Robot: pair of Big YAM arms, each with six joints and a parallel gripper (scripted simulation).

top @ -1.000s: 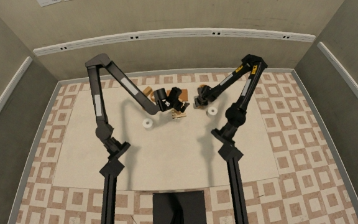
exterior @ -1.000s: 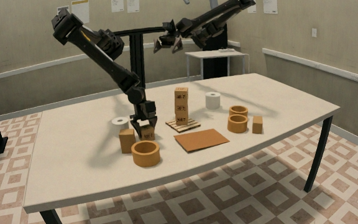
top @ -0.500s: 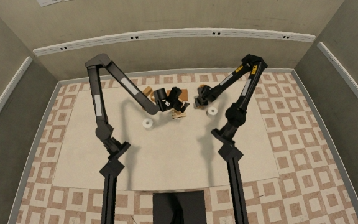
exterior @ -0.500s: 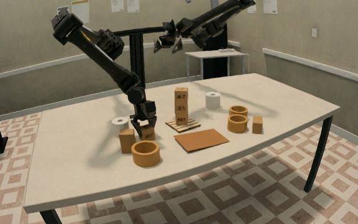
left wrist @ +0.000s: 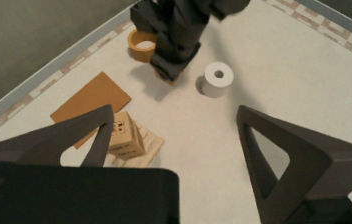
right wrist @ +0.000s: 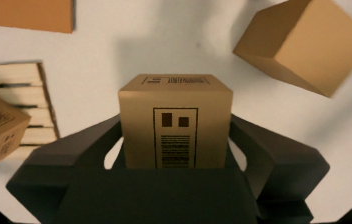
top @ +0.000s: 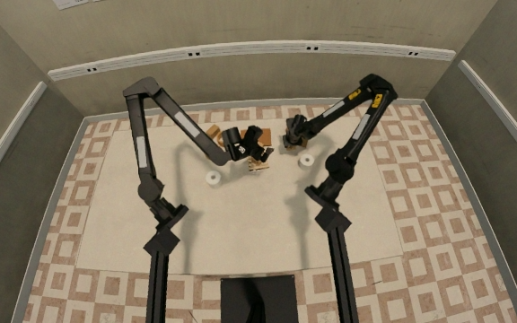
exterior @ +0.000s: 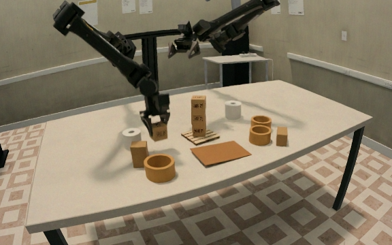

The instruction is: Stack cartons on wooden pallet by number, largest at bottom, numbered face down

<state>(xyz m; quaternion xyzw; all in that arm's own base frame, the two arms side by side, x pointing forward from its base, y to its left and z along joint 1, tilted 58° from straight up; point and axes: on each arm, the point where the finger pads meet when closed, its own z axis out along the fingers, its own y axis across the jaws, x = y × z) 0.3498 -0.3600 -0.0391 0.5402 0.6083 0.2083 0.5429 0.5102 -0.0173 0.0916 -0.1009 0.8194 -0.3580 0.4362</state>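
Now: right hand 5 cm short of the plain box, 10 cm to the left of it and 5 cm above it. Round my right hand: carton 1 cm above.
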